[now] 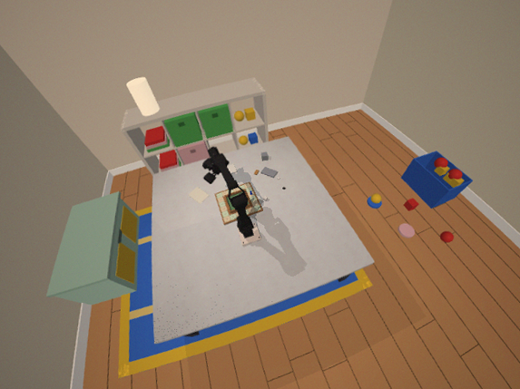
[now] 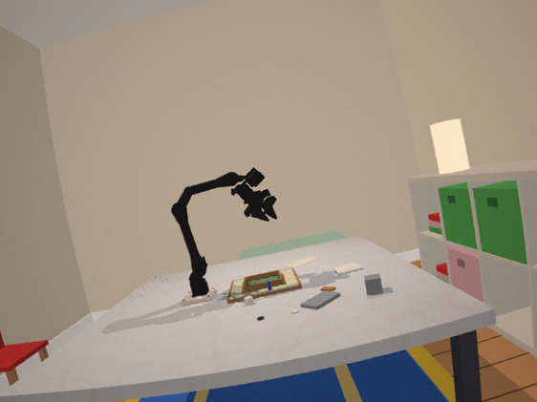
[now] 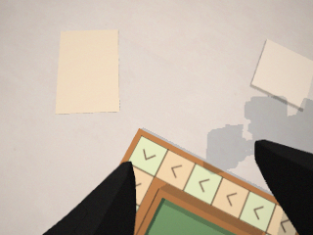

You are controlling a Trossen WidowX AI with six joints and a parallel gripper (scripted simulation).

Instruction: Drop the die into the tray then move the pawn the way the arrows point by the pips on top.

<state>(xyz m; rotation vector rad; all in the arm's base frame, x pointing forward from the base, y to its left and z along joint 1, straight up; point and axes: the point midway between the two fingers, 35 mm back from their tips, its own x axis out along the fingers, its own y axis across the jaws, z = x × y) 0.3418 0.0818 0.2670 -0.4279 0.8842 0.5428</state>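
Now: gripper tip 290 mm to the left of the white die, 240 mm above it and 140 mm past it. Round my gripper tip: green tray 250 mm below, 90 mm to the right, 90 mm behind; blue pawn 230 mm below, 210 mm to the right, 60 mm behind; orange piece 310 mm to the right, 250 mm below, 140 mm ahead.
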